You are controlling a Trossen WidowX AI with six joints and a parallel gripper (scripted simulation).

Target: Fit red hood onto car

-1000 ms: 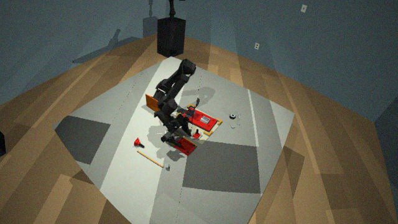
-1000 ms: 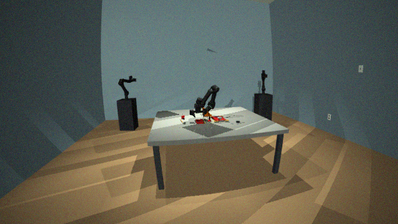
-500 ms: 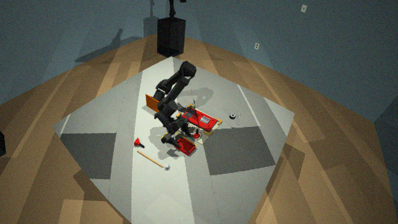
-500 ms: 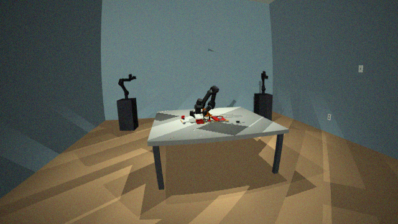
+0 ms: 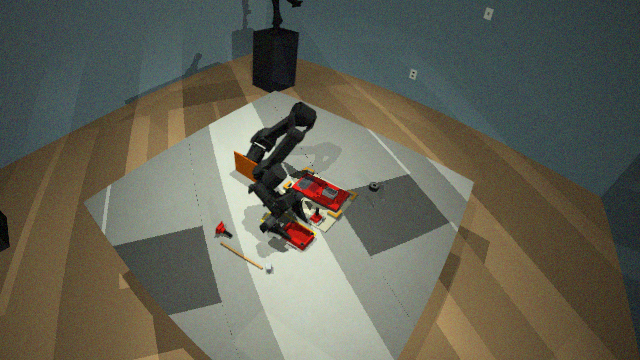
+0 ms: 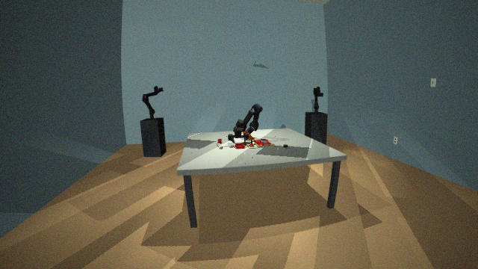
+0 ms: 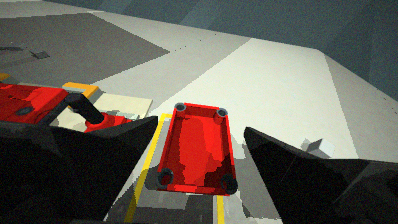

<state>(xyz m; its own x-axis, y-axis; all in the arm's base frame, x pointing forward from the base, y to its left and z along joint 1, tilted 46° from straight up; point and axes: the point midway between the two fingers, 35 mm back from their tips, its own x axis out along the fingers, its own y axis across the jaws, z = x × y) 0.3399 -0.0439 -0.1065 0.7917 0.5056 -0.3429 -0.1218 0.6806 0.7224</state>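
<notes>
Now: gripper tip 30 mm above the red hood and 10 mm past it. From my gripper tip the other things lie so: grey engine block (230 mm to the left, 50 mm behind, 20 mm below); wooden-handled hammer (200 mm to the right, 80 mm behind, 40 mm below); wrench (420 mm to the left, 80 mm ahead, 40 mm below).
</notes>
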